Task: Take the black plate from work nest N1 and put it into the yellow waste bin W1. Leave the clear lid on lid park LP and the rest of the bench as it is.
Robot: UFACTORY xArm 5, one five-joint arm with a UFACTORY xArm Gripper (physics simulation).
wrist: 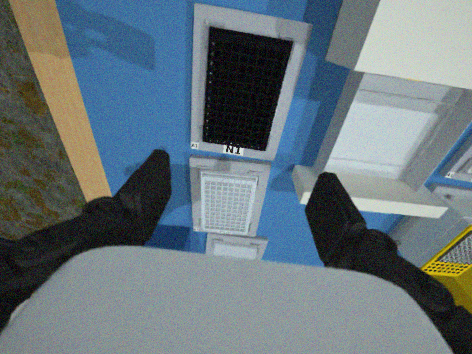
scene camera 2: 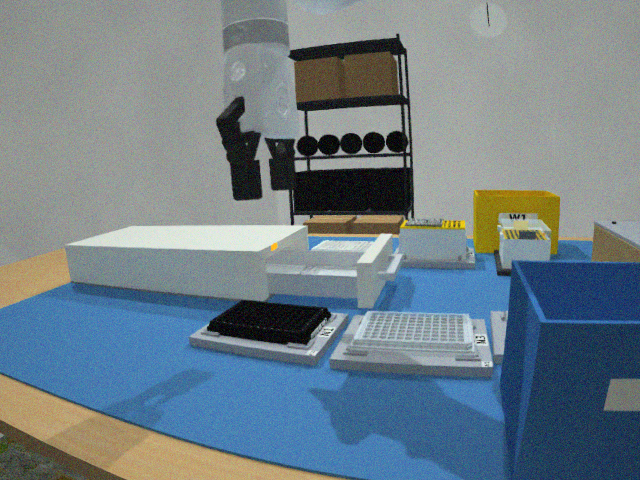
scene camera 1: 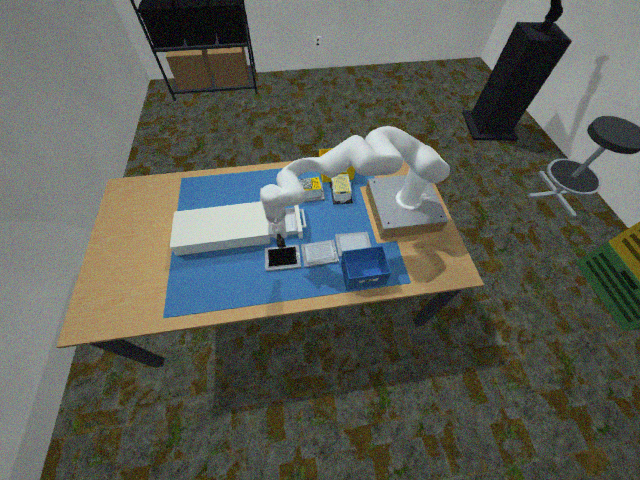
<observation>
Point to a black plate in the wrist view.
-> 245,72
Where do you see a white housing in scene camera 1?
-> At 201,230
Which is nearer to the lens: the white housing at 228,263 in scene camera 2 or the black plate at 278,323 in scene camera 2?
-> The black plate.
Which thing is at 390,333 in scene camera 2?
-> A white plate.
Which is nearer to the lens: the white housing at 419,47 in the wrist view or the white plate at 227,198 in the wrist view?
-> The white housing.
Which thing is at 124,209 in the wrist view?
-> My gripper.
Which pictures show the white housing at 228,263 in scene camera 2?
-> The wrist view, scene camera 2 and scene camera 1: all of them.
</observation>
